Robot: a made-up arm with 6 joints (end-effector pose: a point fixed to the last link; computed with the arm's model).
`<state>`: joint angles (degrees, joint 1 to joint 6).
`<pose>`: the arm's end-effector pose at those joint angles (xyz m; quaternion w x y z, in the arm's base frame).
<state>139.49 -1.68 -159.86 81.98 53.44 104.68</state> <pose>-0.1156 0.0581 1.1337 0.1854 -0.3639 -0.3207 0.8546</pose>
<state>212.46 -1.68 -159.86 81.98 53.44 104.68</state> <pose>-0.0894 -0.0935 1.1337 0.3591 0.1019 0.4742 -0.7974</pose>
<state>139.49 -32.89 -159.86 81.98 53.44 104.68</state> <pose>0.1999 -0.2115 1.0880 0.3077 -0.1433 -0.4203 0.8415</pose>
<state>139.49 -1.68 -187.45 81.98 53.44 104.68</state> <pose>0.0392 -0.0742 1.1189 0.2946 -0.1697 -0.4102 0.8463</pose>
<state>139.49 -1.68 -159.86 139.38 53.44 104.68</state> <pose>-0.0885 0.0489 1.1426 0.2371 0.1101 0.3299 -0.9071</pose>
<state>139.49 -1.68 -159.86 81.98 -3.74 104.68</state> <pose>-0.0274 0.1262 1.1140 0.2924 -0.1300 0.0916 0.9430</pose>
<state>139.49 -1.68 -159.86 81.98 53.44 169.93</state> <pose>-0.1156 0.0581 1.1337 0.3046 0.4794 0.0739 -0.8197</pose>
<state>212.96 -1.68 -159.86 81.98 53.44 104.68</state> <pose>-0.0886 -0.0943 1.1337 0.3626 0.0998 0.4746 -0.7958</pose>
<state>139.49 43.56 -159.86 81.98 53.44 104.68</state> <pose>-0.5007 0.3872 0.8180 0.0135 0.6321 0.1367 -0.7626</pose>
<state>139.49 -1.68 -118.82 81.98 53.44 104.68</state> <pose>-0.3129 0.2267 0.9830 0.0053 -0.6108 -0.1551 0.7764</pose>
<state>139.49 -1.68 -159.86 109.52 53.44 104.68</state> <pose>-0.1040 0.0501 1.1384 0.0180 0.2498 0.3356 -0.9081</pose>
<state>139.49 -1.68 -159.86 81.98 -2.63 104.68</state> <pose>-0.0291 0.1254 1.1153 0.2909 -0.1351 0.0835 0.9435</pose>
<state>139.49 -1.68 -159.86 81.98 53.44 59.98</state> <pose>-0.1156 0.0581 1.1337 0.4965 -0.2146 -0.4349 0.7199</pose>
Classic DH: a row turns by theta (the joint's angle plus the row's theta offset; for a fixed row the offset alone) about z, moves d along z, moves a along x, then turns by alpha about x. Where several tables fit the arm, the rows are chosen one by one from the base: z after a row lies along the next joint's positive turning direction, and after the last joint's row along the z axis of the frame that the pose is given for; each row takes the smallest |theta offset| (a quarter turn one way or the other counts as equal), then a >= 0, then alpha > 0; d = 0 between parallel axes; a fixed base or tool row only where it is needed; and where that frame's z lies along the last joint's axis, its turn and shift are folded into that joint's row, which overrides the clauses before.
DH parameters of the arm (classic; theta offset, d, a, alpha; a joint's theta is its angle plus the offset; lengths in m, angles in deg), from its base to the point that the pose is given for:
joint 1: 0 0.368 0 -90
joint 2: -79.4 0 0.3479 0
joint 3: 79.4 0 0.07 -90
joint 4: 0 0.309 0 90
joint 5: 0 0 0.073 -90
joint 6: 0 0.093 0 0

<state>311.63 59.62 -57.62 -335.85 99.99 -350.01</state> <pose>0.2242 -0.1881 0.1221 0.3989 -0.4704 0.4199 0.6658</pose>
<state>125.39 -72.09 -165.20 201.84 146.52 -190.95</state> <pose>0.3980 -0.4881 0.5344 0.0973 -0.2338 -0.9414 -0.2230</pose>
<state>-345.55 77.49 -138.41 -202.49 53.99 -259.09</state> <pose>0.7384 0.2030 0.2614 0.4520 0.2196 0.5178 0.6924</pose>
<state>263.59 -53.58 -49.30 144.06 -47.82 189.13</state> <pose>-0.0775 -0.0697 0.6684 0.5194 0.5725 -0.6244 0.1122</pose>
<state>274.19 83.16 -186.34 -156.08 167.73 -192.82</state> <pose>0.0026 -0.5409 0.5477 0.5925 -0.6647 0.2738 0.3634</pose>
